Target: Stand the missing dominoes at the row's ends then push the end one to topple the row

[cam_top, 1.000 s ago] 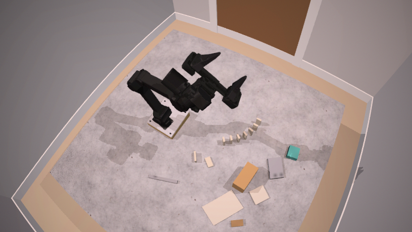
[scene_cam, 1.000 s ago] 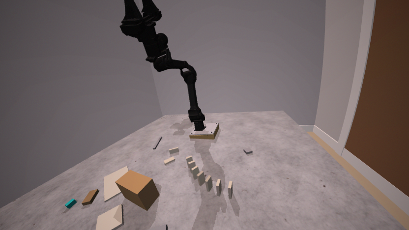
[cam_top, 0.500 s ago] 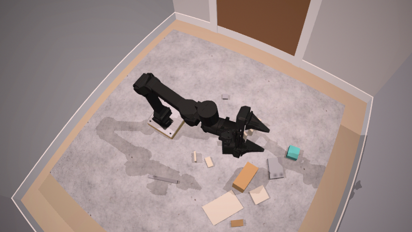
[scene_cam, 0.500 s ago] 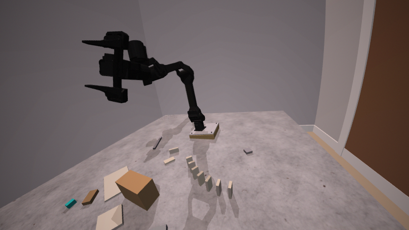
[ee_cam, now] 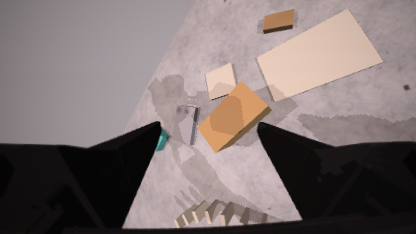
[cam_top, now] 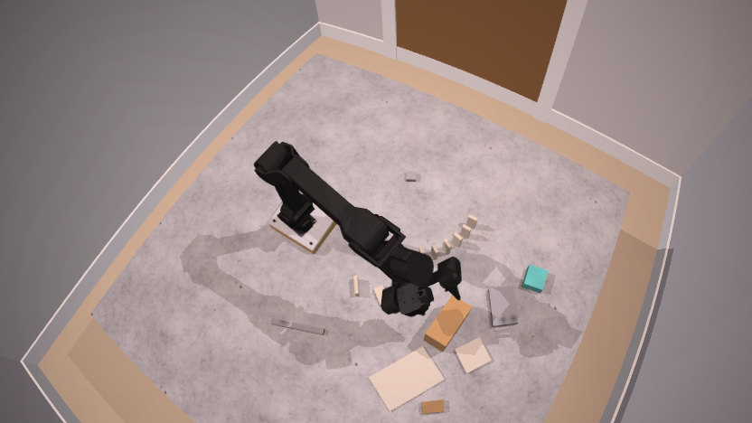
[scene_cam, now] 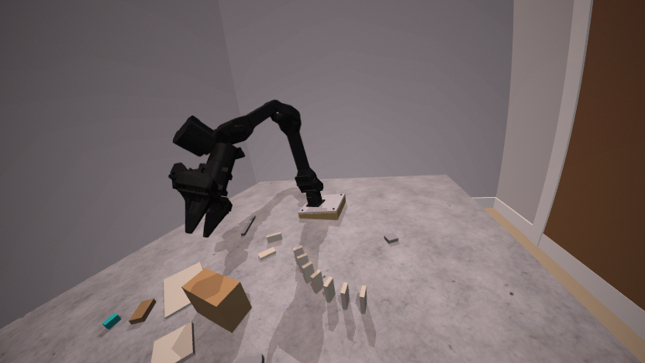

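The orange box is 14 cm below my gripper tip, 2 cm ahead of it and 1 cm to the left of it. Round my gripper tip: small cream tile 18 cm below, 13 cm ahead; cream flat panel 18 cm below, 15 cm to the right, 4 cm ahead; grey slab 18 cm below, 15 cm to the left, 11 cm ahead.
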